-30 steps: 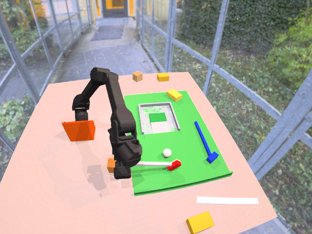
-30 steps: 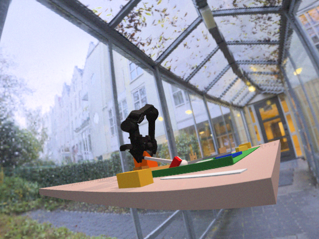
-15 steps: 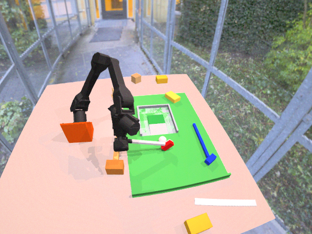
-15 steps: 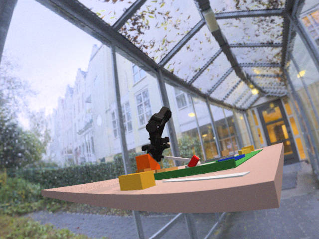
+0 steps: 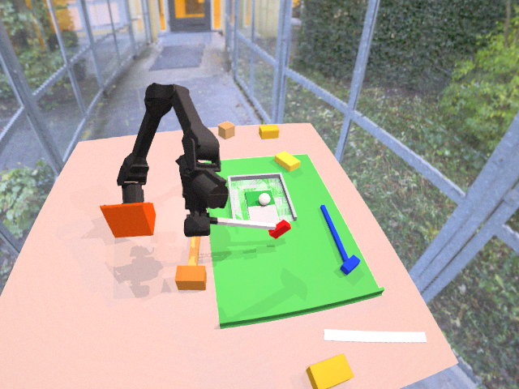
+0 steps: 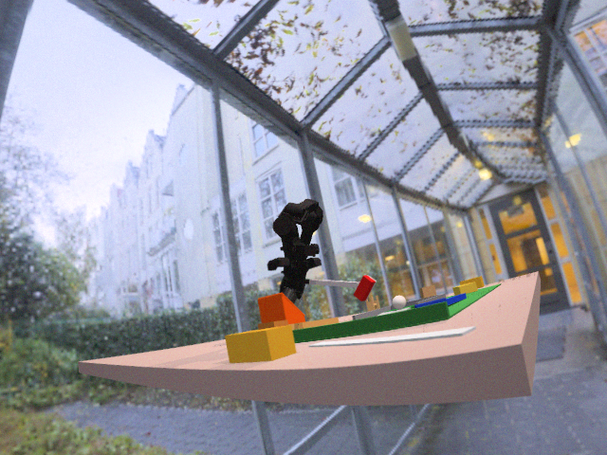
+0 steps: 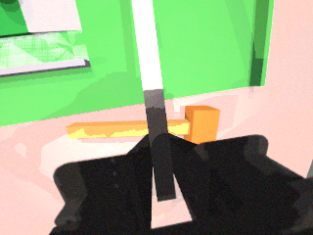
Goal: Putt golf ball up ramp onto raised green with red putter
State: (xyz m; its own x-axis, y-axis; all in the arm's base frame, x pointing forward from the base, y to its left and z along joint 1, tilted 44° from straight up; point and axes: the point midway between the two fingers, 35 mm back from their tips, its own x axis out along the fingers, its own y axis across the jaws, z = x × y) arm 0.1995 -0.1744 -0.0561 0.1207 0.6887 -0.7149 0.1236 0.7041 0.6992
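Now: gripper tip 120 mm short of the red putter and 10 mm to the left of it. From my gripper tip the other things lie so: white golf ball (240 mm ahead, 160 mm to the left, 100 mm below); green mat (270 mm ahead, 130 mm below, 100 mm to the left); blue putter (430 mm ahead, 110 mm below, 50 mm to the right).
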